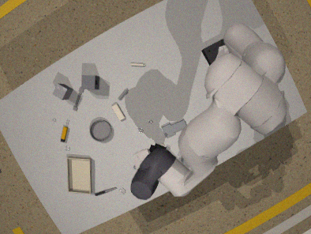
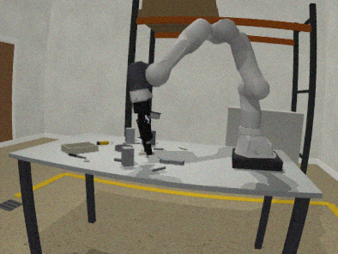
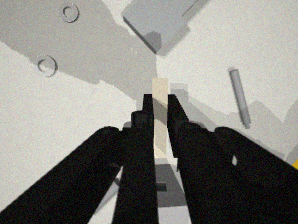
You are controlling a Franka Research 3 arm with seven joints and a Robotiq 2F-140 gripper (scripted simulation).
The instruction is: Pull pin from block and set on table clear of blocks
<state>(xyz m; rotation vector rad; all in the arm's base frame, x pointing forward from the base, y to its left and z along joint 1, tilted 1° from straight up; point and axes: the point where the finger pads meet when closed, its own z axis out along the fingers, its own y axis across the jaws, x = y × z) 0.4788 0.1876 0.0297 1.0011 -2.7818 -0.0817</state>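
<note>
Right now the cream pin is 3 cm below my hand. The rest, counted from my hand: short grey pin 13 cm ahead, 3 cm to the left, 7 cm below; grey block 7 cm ahead, 6 cm to the left, 3 cm below; grey rod 7 cm behind, 10 cm to the left, 7 cm below.
</note>
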